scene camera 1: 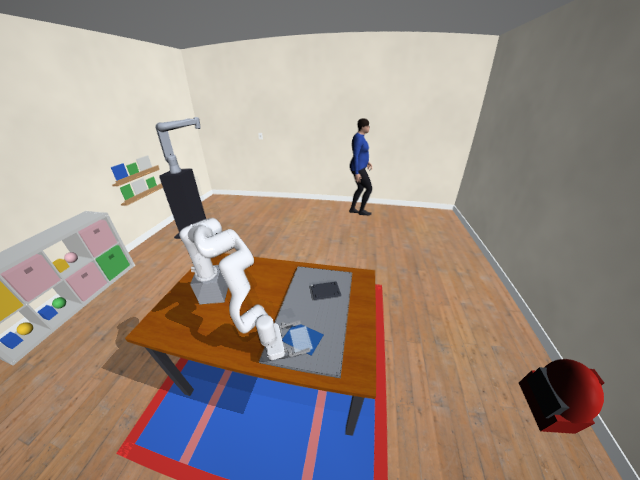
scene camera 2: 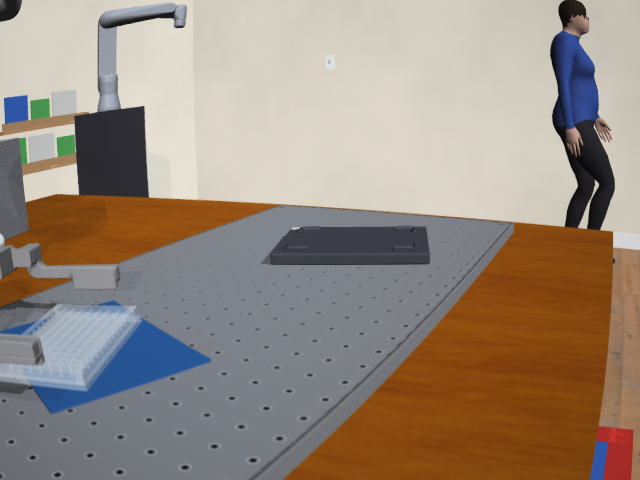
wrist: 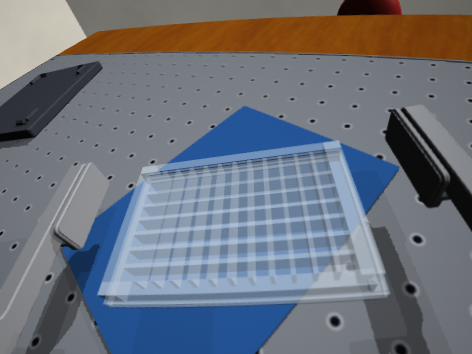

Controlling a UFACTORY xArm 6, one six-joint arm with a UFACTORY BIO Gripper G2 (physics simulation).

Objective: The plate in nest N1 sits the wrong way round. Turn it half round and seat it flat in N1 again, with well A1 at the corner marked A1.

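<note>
The clear well plate (scene camera 1: 300, 338) (scene camera 2: 77, 335) (wrist: 240, 220) lies flat on a blue square sheet (scene camera 1: 316, 336) (scene camera 2: 165, 351) (wrist: 245, 125), turned at an angle to the sheet. My gripper (scene camera 1: 303, 338) (scene camera 2: 64, 312) (wrist: 250, 182) is wide open, with one finger beyond each short end of the plate; in the wrist view gaps show between the fingers and the plate. The dark nest (scene camera 1: 325, 290) (scene camera 2: 351, 240) (wrist: 47, 100) stands empty towards the back, with a small white mark at its back left corner in scene camera 2. Which corner of the plate is A1 I cannot tell.
A grey perforated board (scene camera 1: 333, 320) (scene camera 2: 232, 413) (wrist: 300, 80) bears the sheet and nest on the wooden table (scene camera 1: 361, 330) (scene camera 2: 465, 335). A person (scene camera 1: 360, 152) (scene camera 2: 573, 77) and another arm (scene camera 1: 166, 144) (scene camera 2: 107, 56) are beyond the table.
</note>
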